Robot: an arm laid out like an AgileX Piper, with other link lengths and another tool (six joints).
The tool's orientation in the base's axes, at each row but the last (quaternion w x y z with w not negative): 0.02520, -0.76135, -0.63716, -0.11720; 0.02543, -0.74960, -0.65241, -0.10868; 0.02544, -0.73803, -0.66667, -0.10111; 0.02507, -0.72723, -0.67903, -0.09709; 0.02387, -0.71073, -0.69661, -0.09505; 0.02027, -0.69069, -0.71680, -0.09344; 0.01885, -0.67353, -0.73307, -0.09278; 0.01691, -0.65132, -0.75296, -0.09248; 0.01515, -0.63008, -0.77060, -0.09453; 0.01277, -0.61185, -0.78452, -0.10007; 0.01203, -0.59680, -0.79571, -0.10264; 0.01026, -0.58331, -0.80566, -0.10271
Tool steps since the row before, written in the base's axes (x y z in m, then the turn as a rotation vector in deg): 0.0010, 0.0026, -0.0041, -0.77, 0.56, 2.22; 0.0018, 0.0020, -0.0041, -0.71, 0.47, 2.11; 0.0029, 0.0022, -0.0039, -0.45, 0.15, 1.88; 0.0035, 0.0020, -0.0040, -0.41, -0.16, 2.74; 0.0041, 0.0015, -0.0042, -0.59, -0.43, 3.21; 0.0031, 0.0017, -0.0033, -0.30, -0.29, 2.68; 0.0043, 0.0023, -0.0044, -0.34, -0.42, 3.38; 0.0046, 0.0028, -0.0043, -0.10, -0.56, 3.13; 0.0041, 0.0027, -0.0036, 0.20, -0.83, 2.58; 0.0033, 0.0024, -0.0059, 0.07, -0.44, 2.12; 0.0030, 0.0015, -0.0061, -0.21, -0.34, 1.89; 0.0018, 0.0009, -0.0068, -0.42, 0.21, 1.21
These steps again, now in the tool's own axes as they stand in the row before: 0.0018, 0.0000, 0.0046, 0.88, -0.61, -2.16; 0.0014, 0.0011, 0.0046, 0.78, -0.55, -2.06; 0.0017, 0.0022, 0.0045, 0.45, -0.28, -1.87; 0.0015, 0.0029, 0.0046, 0.30, -0.13, -2.76; 0.0008, 0.0036, 0.0048, 0.11, -0.26, -3.28; 0.0010, 0.0028, 0.0038, 0.15, -0.02, -2.71; 0.0012, 0.0039, 0.0051, 0.13, 0.01, -3.42; 0.0014, 0.0044, 0.0051, -0.08, 0.19, -3.17; 0.0013, 0.0040, 0.0044, -0.48, 0.37, -2.65; 0.0006, 0.0029, 0.0065, -0.14, 0.27, -2.15; -0.0003, 0.0023, 0.0065, 0.01, -0.01, -1.93; -0.0007, 0.0009, 0.0070, 0.50, -0.15, -1.19
